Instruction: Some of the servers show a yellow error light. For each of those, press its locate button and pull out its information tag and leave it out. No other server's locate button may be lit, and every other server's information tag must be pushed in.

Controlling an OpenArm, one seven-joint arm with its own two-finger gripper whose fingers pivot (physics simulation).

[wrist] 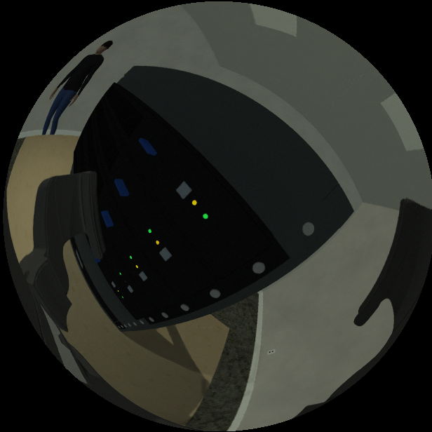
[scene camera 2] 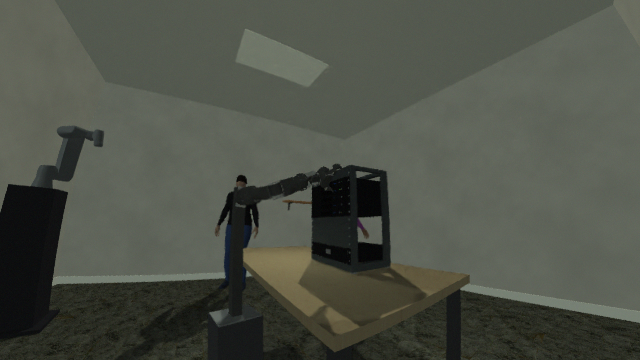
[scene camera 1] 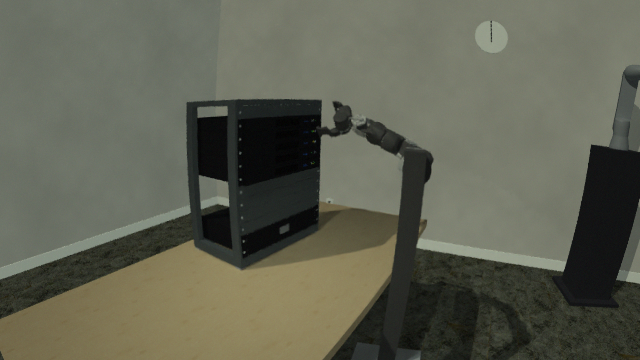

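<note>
The rack (scene camera 1: 233, 160) (scene camera 2: 354, 225) (wrist: 280, 160) holds a stack of black servers. In the wrist view, the top server has a blue tag (wrist: 147, 146), a grey locate button (wrist: 184, 190), a yellow light (wrist: 194, 202) and a green light (wrist: 205, 216). The second server's yellow light (wrist: 157, 242), the third's yellow light (wrist: 137, 266) and the lowest's small yellow light (wrist: 118, 290) also show. The fourth server's green light (wrist: 120, 273) shows, with no yellow visible. The buttons look unlit; how far the tags stand out is unclear. My gripper (scene camera 1: 327, 117) (scene camera 2: 333, 177) (wrist: 205, 244) is open before the rack's upper right front.
The rack stands on a wooden table (scene camera 1: 175, 300) (scene camera 2: 280, 272) (wrist: 32, 175). A person in black (scene camera 2: 241, 210) (wrist: 82, 75) stands beyond it. Another robot arm (scene camera 1: 621, 110) (scene camera 2: 69, 155) stands on a dark pedestal (scene camera 1: 600, 225) (scene camera 2: 30, 250), away from the table.
</note>
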